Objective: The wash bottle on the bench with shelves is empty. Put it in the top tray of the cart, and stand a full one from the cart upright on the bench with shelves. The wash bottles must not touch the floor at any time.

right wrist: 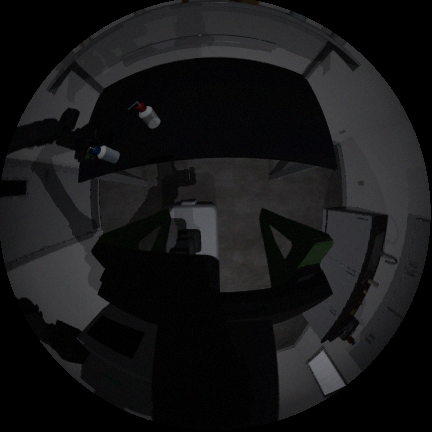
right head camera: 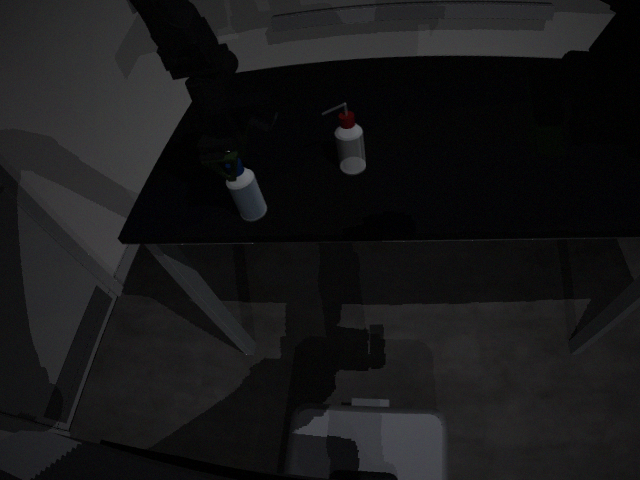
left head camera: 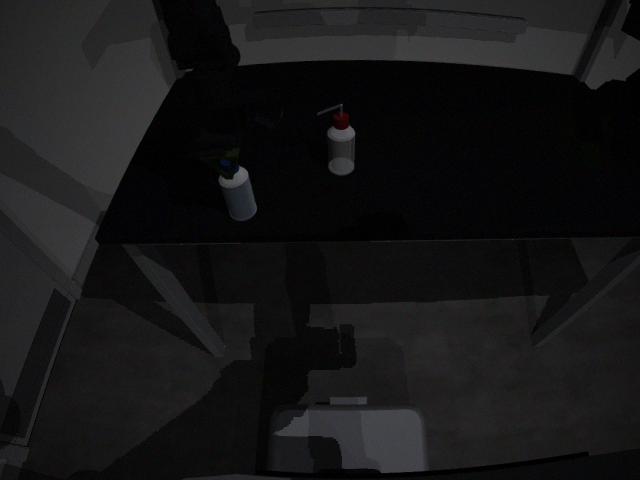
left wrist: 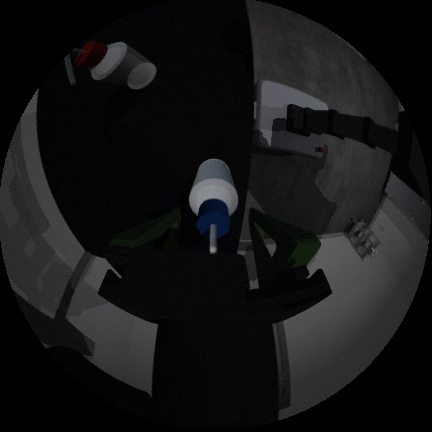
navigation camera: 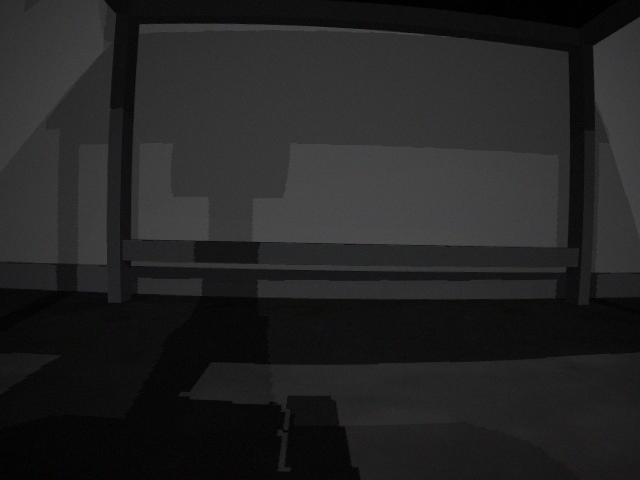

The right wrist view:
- my right gripper: 214,213
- bench with shelves: 208,107
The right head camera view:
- wash bottle with red cap: 349,139
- bench with shelves: 445,137
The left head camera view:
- wash bottle with red cap: 341,136
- bench with shelves: 443,152
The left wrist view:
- my left gripper: 214,212
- bench with shelves: 114,157
